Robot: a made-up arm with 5 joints.
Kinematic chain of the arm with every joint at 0, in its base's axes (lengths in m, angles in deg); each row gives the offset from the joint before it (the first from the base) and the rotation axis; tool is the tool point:
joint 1: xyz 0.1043 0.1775 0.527 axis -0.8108 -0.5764 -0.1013
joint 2: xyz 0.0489 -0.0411 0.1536 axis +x
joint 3: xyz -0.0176 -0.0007 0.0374 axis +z
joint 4: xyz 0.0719 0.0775 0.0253 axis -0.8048 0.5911 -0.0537
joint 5: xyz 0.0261 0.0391 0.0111 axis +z
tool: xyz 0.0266 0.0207 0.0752
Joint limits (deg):
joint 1: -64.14..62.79
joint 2: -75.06..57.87
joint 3: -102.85..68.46
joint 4: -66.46..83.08
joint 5: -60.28..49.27
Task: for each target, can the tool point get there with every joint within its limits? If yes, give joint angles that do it. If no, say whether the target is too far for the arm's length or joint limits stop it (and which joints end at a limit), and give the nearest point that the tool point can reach.
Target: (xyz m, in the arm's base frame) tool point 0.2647 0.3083 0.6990
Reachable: yes | joints -16.62 -50.34 2.18 -12.86 3.55
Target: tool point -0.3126 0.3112 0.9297
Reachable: no: too far | nearest point -0.1135 0.3113 0.8050 | short by 0.235 m
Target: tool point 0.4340 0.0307 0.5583
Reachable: yes | joints -53.83 -49.85 -71.93 43.84 -14.15
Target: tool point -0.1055 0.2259 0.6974
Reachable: no: joint limits stop it (at a limit: joint 1, joint 2, joint 3, joint 4, joint 5) | nearest point -0.0846 0.2827 0.7614 | short by 0.088 m
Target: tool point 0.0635 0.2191 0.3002
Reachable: no: joint limits stop it (at a limit: joint 1, joint 2, joint 3) | nearest point 0.0733 0.2392 0.4096 | short by 0.112 m
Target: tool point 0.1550 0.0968 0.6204
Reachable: no: joint limits stop it (at a limit: joint 2, joint 3, joint 4) | nearest point 0.1911 0.0741 0.6610 | short by 0.059 m
